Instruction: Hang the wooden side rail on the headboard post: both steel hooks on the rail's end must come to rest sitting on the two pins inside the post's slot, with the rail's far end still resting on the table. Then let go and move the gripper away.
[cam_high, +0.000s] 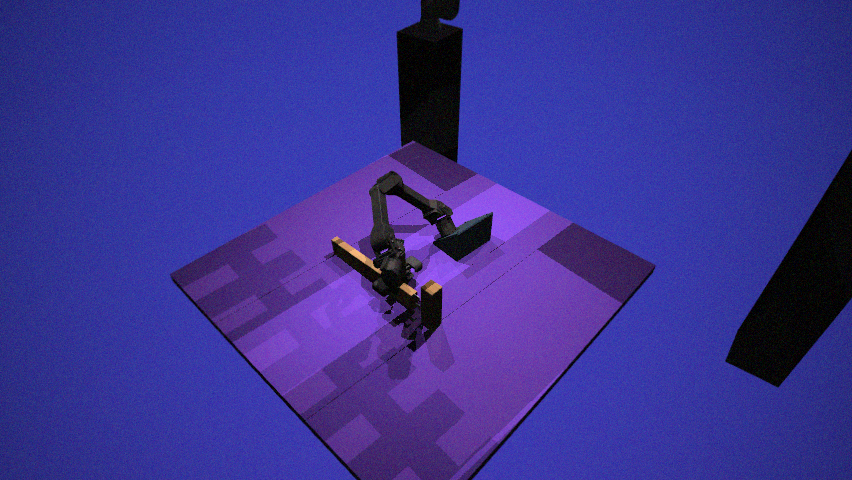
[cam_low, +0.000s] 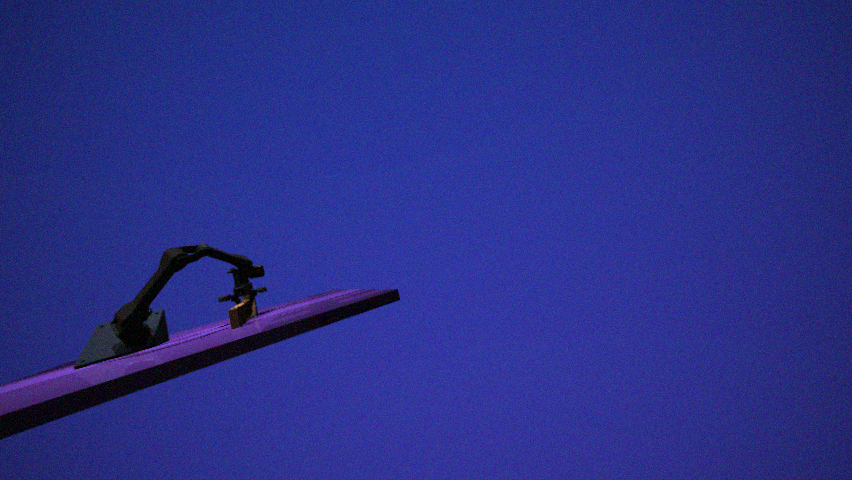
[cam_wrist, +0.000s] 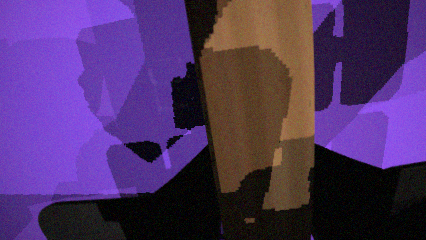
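Now: gripper tip 20 mm short of the wooden headboard post, 150 mm to the right of it and 40 mm below it.
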